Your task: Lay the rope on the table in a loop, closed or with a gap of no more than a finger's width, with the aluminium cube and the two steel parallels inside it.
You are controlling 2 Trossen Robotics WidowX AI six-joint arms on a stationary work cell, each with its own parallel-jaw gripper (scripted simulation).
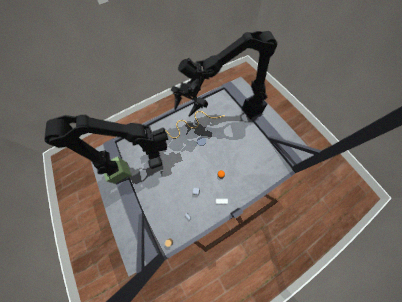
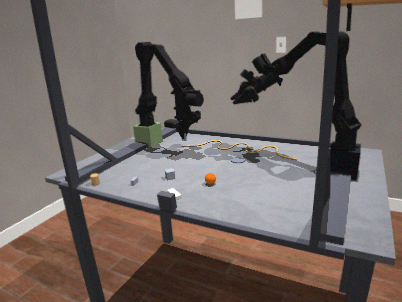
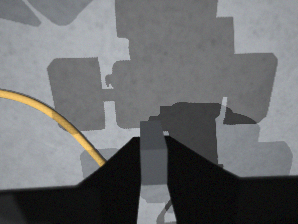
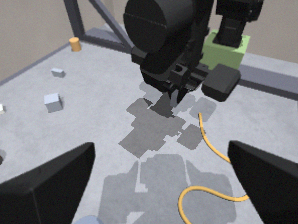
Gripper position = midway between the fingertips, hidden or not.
Note:
In view: my left gripper (image 3: 151, 143), my right gripper (image 4: 161, 148) and a steel parallel (image 3: 153, 150).
My left gripper also shows in image 4 (image 4: 175, 100).

